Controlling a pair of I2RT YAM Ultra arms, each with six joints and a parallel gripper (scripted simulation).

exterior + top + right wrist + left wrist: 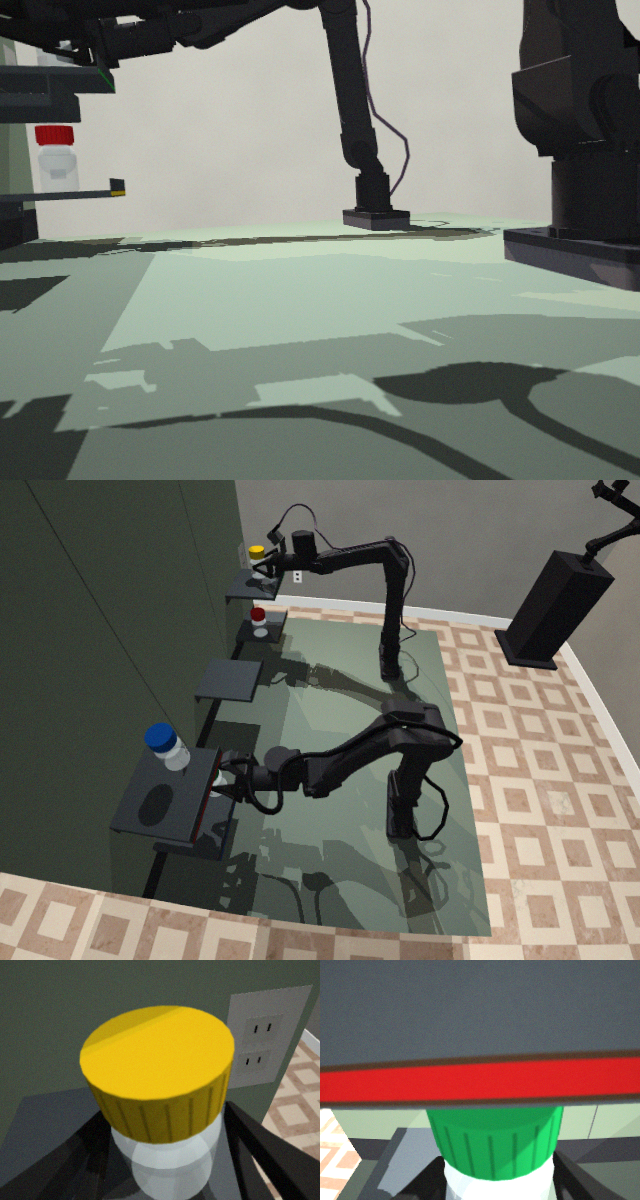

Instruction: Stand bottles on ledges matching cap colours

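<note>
Right now the blue-capped bottle is 120 mm above my left hand and 60 mm ahead of it. Also, from my left hand: red-capped bottle (680 mm to the right, 70 mm below, 50 mm ahead); then green-capped bottle (10 mm below, 10 mm ahead); then yellow-capped bottle (780 mm to the right, 120 mm above, 50 mm ahead).
Now: right hand right at the yellow-capped bottle. The rest, counted from my right hand: blue-capped bottle (20 mm ahead, 780 mm to the left); red-capped bottle (100 mm to the left, 190 mm below); green-capped bottle (40 mm behind, 780 mm to the left, 140 mm below).
</note>
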